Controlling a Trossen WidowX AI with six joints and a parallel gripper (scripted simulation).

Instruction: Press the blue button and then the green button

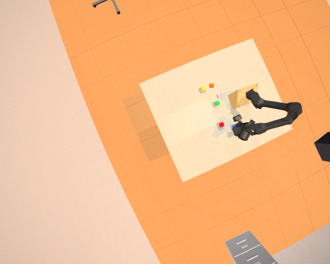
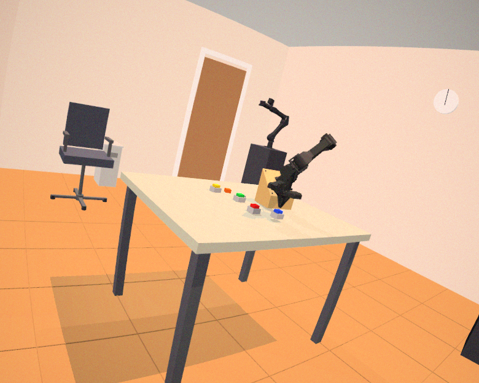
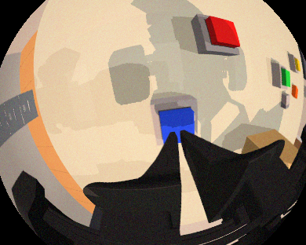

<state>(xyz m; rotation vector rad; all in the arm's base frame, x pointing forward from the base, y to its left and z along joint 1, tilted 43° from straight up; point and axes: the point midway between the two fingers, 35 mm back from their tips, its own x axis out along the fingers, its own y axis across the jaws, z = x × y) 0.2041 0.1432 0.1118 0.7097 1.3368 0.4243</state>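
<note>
Now: the blue button 2 cm below my gripper tip. The rest, counted from my gripper tip: red button (9 cm ahead, 8 cm to the right, 2 cm below); then orange block (2 cm behind, 40 cm to the right, 4 cm below); then green button (3 cm ahead, 25 cm to the right, 2 cm below).
</note>
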